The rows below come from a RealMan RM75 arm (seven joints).
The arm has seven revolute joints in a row. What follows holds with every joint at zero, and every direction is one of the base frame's. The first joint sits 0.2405 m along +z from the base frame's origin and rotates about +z. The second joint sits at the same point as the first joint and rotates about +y. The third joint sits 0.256 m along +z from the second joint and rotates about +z. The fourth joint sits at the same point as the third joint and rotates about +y. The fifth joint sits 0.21 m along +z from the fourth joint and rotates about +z. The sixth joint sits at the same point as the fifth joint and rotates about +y. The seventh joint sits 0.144 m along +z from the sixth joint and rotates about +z. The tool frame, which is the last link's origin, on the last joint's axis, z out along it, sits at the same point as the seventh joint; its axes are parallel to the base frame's.
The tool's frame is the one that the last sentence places.
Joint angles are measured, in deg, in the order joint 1, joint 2, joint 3, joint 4, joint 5, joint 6, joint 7. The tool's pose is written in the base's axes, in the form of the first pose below.
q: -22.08, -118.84, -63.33, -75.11, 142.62, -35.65, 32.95
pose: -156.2 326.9 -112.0 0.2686 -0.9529 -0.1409 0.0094
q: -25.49, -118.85, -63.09, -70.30, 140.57, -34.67, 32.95
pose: -159.7 334.5 -119.9 0.2603 -0.9541 -0.1467 0.0190
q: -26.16, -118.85, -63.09, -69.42, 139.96, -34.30, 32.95
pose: -159.6 336.3 -121.1 0.2595 -0.9540 -0.1487 0.0182
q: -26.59, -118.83, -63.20, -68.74, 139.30, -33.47, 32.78
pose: -159.0 338.8 -121.1 0.2622 -0.9527 -0.1530 0.0128
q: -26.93, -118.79, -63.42, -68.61, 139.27, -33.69, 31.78
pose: -158.4 340.2 -120.5 0.2624 -0.9514 -0.1608 0.0115
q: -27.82, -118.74, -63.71, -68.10, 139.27, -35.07, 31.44
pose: -158.6 341.3 -120.9 0.2565 -0.9525 -0.1630 0.0203
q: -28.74, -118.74, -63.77, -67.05, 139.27, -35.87, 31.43
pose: -160.5 342.5 -122.4 0.2518 -0.9535 -0.1627 0.0304
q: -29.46, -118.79, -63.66, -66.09, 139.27, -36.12, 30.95
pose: -161.8 343.4 -124.2 0.2492 -0.9535 -0.1658 0.0361
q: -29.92, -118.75, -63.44, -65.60, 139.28, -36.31, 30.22
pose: -162.3 343.6 -125.3 0.2473 -0.9532 -0.1697 0.0392
